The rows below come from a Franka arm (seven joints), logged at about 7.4 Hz.
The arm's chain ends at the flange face. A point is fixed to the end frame.
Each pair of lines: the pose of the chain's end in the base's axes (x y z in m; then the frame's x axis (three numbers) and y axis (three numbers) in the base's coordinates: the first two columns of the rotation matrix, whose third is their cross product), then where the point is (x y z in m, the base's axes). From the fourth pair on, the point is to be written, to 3 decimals.
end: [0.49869 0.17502 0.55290 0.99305 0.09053 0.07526 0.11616 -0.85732 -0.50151]
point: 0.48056 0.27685 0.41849
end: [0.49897 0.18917 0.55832 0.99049 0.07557 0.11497 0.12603 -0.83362 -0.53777]
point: 0.48670 0.29751 0.42841
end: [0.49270 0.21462 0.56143 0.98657 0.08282 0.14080 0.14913 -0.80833 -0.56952]
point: 0.48191 0.32824 0.43598
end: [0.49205 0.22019 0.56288 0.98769 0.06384 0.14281 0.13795 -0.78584 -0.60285]
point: 0.483 0.339 0.442
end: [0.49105 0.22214 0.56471 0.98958 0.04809 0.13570 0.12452 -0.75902 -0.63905]
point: 0.482 0.346 0.450
